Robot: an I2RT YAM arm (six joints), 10 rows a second.
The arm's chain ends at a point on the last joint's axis. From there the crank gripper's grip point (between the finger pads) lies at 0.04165 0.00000 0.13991 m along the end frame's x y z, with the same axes.
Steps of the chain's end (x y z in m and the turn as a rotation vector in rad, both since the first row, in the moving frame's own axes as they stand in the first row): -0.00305 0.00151 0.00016 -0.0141 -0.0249 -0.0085; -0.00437 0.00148 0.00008 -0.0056 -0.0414 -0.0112; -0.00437 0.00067 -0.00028 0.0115 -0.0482 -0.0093; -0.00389 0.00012 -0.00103 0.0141 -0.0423 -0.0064; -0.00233 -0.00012 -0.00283 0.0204 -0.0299 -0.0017; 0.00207 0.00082 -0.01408 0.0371 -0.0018 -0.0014; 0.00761 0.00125 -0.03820 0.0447 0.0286 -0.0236
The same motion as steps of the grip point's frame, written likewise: -0.00654 0.00315 0.00114 -0.0141 -0.0249 -0.0085; -0.01019 0.00183 0.00168 -0.0056 -0.0414 -0.0112; -0.01117 -0.00131 0.00155 0.0115 -0.0482 -0.0093; -0.00985 -0.00211 0.00059 0.0141 -0.0423 -0.0064; -0.00653 -0.00305 -0.00168 0.0204 -0.0299 -0.0017; 0.00181 -0.00443 -0.01410 0.0371 -0.0018 -0.0014; 0.01151 -0.00600 -0.03961 0.0447 0.0286 -0.0236
